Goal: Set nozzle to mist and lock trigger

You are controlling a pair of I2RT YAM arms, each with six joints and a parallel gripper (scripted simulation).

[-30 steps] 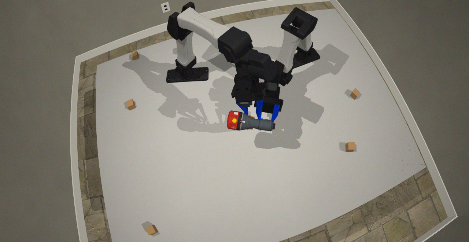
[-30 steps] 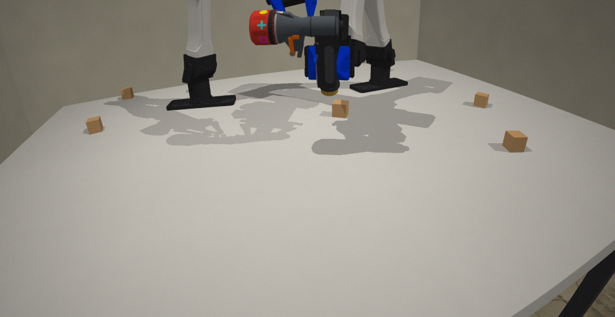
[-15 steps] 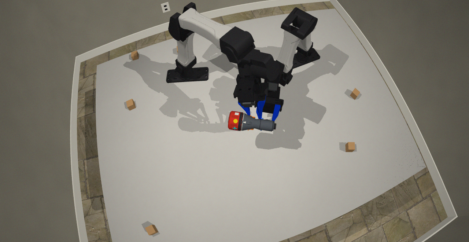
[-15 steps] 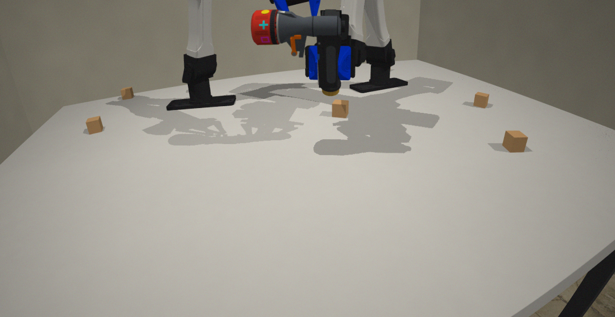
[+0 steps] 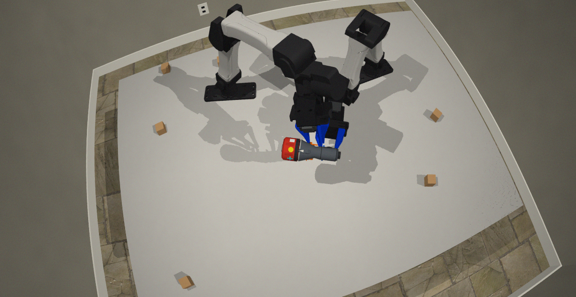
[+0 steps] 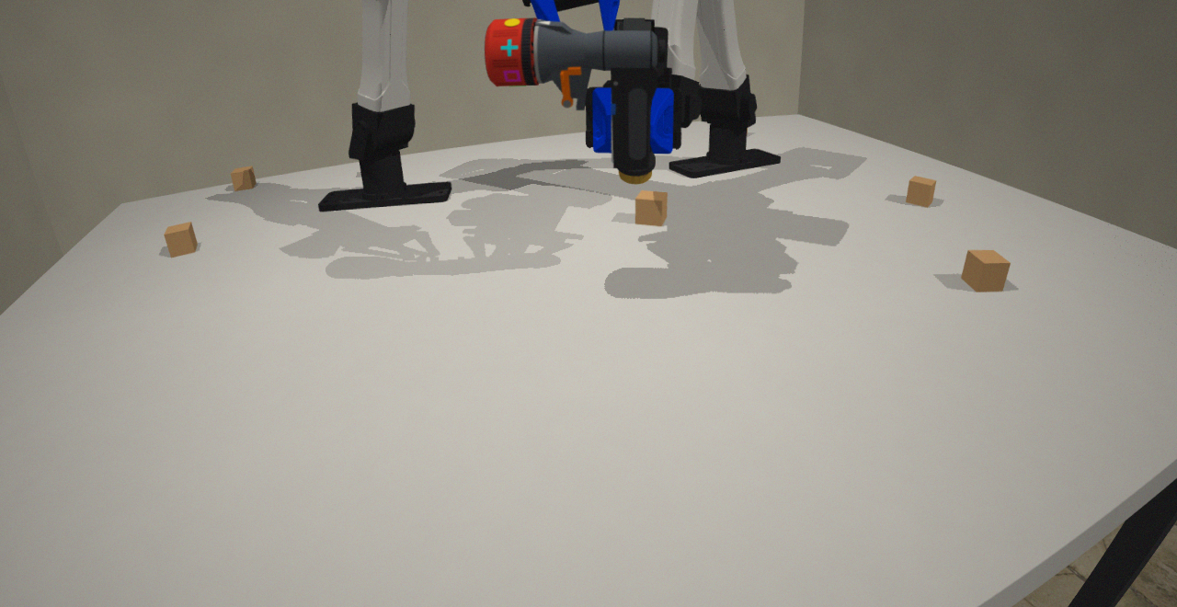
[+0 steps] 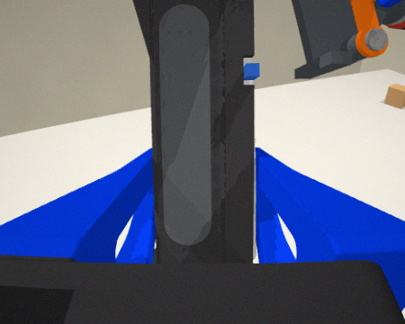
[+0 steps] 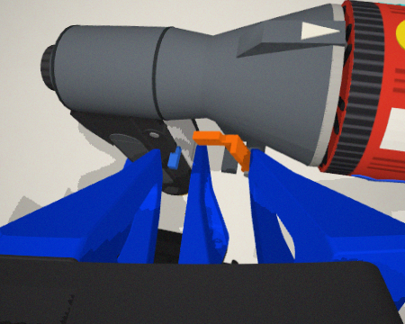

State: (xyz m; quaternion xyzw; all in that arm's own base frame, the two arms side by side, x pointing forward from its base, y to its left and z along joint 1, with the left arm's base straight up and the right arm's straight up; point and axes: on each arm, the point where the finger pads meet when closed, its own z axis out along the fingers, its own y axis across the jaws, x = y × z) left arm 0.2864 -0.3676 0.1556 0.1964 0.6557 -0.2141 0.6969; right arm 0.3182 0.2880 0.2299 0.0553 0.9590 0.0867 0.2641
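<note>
Right now my right hand is 10 mm short of the trigger, 20 mm to the right of it and 60 mm above it. The rest, counted from my right hand: red spray ring: 20 mm ahead, 70 mm to the right.
The trigger lies 2 cm to the right of my left hand and 2 cm above it. Round my left hand: red spray ring (10 cm to the right, 8 cm above).
</note>
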